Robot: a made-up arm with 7 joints.
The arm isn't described. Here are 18 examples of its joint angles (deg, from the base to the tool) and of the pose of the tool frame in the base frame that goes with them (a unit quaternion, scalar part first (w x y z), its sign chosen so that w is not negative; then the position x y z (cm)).
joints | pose
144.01 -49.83 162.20 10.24 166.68 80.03 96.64 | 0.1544 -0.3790 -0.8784 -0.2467 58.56 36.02 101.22
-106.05 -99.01 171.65 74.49 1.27 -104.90 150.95 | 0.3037 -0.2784 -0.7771 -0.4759 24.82 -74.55 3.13
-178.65 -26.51 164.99 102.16 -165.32 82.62 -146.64 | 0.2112 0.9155 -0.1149 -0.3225 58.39 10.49 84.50
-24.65 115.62 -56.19 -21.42 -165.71 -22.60 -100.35 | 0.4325 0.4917 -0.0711 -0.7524 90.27 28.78 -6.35
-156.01 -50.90 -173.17 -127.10 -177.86 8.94 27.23 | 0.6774 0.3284 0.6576 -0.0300 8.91 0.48 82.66
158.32 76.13 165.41 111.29 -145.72 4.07 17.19 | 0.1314 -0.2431 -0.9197 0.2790 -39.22 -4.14 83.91
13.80 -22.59 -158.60 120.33 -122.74 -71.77 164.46 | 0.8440 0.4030 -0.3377 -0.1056 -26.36 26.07 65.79
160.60 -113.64 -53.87 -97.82 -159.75 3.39 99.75 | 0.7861 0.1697 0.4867 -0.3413 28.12 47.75 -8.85
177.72 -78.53 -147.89 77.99 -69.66 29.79 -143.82 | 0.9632 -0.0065 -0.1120 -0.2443 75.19 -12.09 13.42
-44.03 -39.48 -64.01 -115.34 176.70 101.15 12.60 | 0.3393 0.1111 -0.5262 0.7718 -8.88 -32.95 62.60
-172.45 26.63 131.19 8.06 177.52 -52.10 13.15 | 0.2465 0.1561 -0.9057 0.3076 -31.43 17.45 127.34
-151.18 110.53 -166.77 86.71 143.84 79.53 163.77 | 0.0733 0.5792 0.1533 0.7973 -77.46 26.02 33.39
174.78 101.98 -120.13 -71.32 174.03 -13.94 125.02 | 0.2291 0.3890 -0.3107 0.8364 -76.31 27.22 -0.93
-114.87 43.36 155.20 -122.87 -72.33 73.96 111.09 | 0.1813 -0.0987 -0.5209 0.8283 -23.70 51.12 49.88
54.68 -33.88 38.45 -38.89 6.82 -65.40 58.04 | 0.1603 -0.0932 -0.4459 0.8757 -23.41 63.48 88.91
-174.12 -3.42 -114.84 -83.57 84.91 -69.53 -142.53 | 0.7220 0.5288 -0.4218 -0.1453 4.57 35.79 100.67
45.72 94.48 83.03 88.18 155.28 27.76 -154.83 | 0.0882 0.1404 0.7116 0.6827 18.91 -79.30 29.10
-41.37 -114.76 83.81 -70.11 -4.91 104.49 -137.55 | 0.0709 -0.2091 -0.5909 -0.7760 -67.20 -37.64 -2.07
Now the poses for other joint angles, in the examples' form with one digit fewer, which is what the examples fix.
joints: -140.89 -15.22 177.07 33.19 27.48 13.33 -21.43
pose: 0.183 -0.798 0.329 0.470 38.4 -31.3 121.3
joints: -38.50 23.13 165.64 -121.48 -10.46 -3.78 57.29
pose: 0.634 0.064 -0.276 0.719 31.2 35.9 59.1
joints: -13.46 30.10 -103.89 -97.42 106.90 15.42 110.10
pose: 0.048 0.271 -0.470 -0.839 49.3 -29.4 76.7
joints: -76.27 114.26 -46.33 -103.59 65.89 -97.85 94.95
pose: 0.324 -0.560 0.698 -0.307 24.1 52.6 36.4
